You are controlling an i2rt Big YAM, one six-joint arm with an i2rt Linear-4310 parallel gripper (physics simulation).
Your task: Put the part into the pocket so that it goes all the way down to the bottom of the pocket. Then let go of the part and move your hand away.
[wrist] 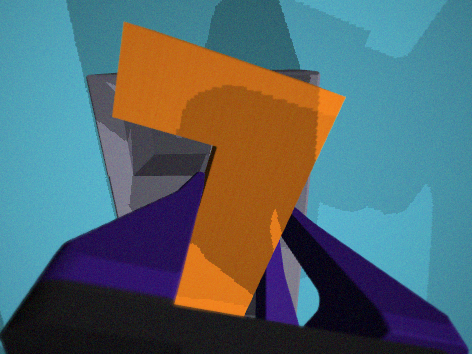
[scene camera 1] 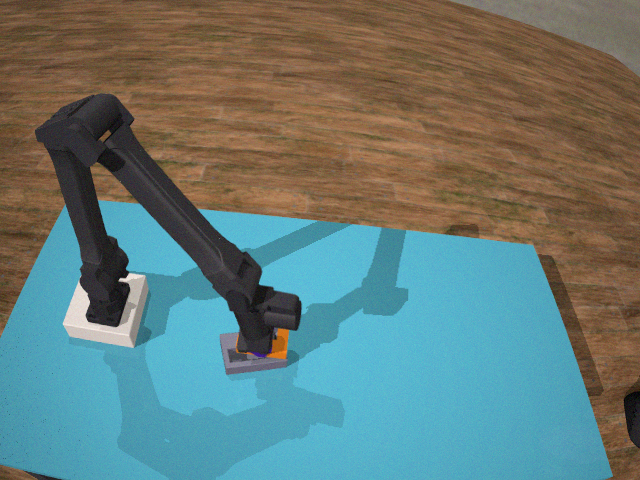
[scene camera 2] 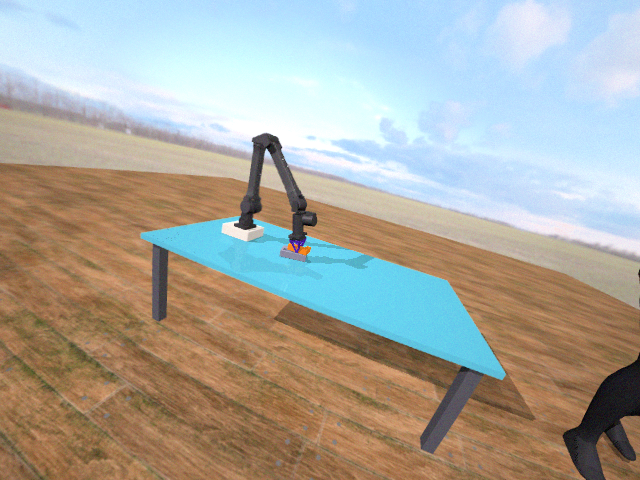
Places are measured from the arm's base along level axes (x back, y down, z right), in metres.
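Pixels of known places: gripper, fingertip midpoint: (wrist: 233, 192) (scene camera 1: 262, 350) (scene camera 2: 297, 251); arm's base, origin of the base link: (scene camera 1: 108, 304) (scene camera 2: 245, 226).
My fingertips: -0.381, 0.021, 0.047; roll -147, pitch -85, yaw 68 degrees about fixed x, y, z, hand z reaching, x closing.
Ahead of a thing's pixels: the offset from my fingertips to its top centre, as dx, dy, dz. Level surfaces: height alone.
An orange L-shaped part @(+0.002, -0.035, -0.014) (scene camera 1: 280, 347) (scene camera 2: 307, 250) (wrist: 240, 120) is between the purple fingers of my gripper (scene camera 1: 260, 353) (scene camera 2: 297, 245) (wrist: 233, 192), which is shut on it. The grey block with the pocket @(+0.022, +0.000, -0.005) (scene camera 1: 251, 367) (scene camera 2: 292, 254) (wrist: 107, 145) is under the part. In the wrist view the part is turned relative to the block's edges, and its wide end reaches past the block's far edge. Part of the recess shows left of the part's stem; the part covers much of the rest. The part sits above the block's top; whether they touch is hidden.
The blue table @(dy +0.036) (scene camera 1: 439, 351) (scene camera 2: 382, 299) carries the block and the arm's white base (scene camera 1: 100, 333) (scene camera 2: 241, 231), which stands to the left. Arm shadows fall across the table. A person's dark-clothed leg (scene camera 2: 610, 397) shows beyond the table's right end.
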